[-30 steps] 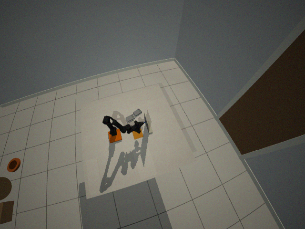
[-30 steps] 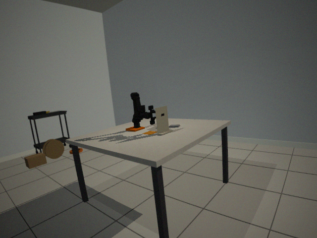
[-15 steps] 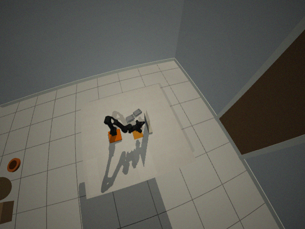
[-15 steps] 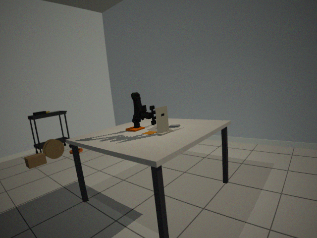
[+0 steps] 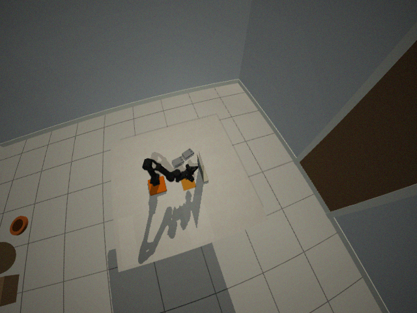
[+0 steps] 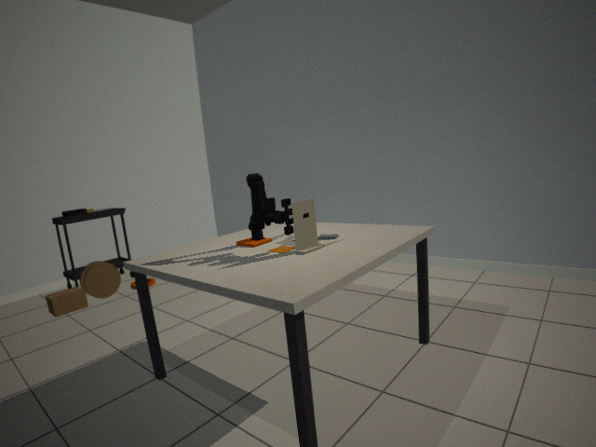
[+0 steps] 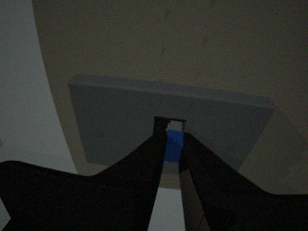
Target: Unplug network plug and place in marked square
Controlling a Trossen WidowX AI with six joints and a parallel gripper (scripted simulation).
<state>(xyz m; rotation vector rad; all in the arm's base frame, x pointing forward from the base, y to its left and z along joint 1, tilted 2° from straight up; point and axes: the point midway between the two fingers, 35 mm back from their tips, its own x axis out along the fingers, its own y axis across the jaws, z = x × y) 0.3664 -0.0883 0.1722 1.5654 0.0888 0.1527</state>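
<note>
Right now the orange marked square is 18 cm below my gripper tip, 13 cm behind it and 3 cm to the right of it. From my gripper tip the other things lie so: blue network plug (1 cm ahead); then upright panel (6 cm below, 3 cm ahead).
</note>
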